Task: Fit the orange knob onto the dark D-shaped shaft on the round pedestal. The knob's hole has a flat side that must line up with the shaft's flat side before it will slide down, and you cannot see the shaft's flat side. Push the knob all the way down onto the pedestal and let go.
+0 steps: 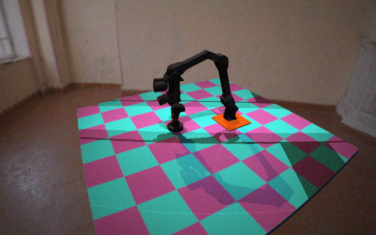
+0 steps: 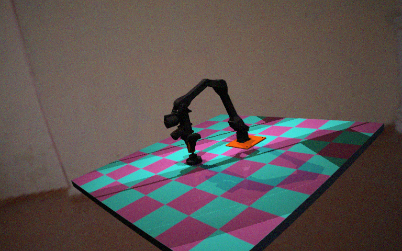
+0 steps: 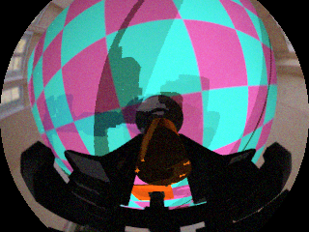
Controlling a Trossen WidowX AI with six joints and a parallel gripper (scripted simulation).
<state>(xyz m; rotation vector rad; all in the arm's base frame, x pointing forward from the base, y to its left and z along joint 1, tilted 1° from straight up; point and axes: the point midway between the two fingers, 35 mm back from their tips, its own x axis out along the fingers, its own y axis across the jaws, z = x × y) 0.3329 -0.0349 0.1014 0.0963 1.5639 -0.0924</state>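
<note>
Now: gripper tip 20 mm below the orange knob. Also, from my gripper tip: round pedestal (40 mm below).
</note>
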